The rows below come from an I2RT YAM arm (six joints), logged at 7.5 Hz.
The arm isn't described. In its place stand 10 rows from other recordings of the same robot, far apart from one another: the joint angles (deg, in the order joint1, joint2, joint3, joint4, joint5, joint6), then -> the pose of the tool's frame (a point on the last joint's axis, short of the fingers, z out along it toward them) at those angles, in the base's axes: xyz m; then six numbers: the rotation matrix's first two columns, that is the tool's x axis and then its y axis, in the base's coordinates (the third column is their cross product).
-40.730, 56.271, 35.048, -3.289, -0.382, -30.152 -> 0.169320 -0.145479 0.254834 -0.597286 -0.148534 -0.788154 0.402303 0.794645 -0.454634
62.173, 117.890, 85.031, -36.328, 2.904, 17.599 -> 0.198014 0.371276 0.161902 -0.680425 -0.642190 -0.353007 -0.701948 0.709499 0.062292
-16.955, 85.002, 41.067, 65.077, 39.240, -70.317 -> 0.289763 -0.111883 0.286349 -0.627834 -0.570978 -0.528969 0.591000 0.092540 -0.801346
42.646, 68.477, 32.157, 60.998, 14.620, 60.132 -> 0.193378 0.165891 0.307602 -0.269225 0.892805 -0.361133 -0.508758 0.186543 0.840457
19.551, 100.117, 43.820, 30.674, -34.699, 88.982 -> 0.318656 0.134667 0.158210 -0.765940 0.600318 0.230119 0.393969 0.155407 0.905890
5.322, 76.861, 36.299, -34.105, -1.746, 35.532 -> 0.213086 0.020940 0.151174 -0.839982 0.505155 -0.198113 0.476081 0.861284 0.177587
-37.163, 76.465, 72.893, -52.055, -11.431, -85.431 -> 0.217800 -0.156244 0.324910 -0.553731 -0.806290 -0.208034 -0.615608 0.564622 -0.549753
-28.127, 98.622, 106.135, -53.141, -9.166, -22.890 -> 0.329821 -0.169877 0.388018 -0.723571 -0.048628 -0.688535 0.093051 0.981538 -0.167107
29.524, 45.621, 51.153, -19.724, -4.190, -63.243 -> 0.154991 0.090765 0.358681 0.397837 -0.798125 -0.452462 -0.439506 0.267105 -0.857607
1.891, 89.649, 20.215, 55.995, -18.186, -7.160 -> 0.264981 0.019866 0.144130 -0.188750 -0.124711 -0.974074 -0.361083 0.931232 -0.049257
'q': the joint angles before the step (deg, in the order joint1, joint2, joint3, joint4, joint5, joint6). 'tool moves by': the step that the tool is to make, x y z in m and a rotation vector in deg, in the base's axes. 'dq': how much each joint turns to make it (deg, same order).
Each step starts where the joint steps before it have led.
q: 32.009 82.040 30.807 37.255 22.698 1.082
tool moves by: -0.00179 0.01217 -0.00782 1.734 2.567 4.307
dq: 1.857 1.968 0.503 -0.566 -3.105 2.272
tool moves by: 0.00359 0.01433 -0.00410 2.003 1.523 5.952
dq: 1.290 2.950 1.749 0.741 -5.179 1.159
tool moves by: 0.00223 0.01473 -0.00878 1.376 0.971 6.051
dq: 1.422 3.803 1.113 2.645 -4.917 0.307
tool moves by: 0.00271 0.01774 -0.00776 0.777 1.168 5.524
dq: 1.792 4.000 2.144 1.376 -3.956 0.197
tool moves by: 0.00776 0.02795 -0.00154 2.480 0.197 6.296
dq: 2.360 5.200 4.895 1.683 -4.350 0.851
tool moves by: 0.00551 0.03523 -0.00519 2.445 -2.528 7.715
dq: 3.082 6.864 5.442 4.919 -4.524 -1.005
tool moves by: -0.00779 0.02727 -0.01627 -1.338 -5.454 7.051
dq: 3.432 6.055 2.166 6.314 -2.645 -5.442
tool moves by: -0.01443 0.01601 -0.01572 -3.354 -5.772 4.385
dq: 3.103 3.629 -0.001 4.198 -0.197 -6.710
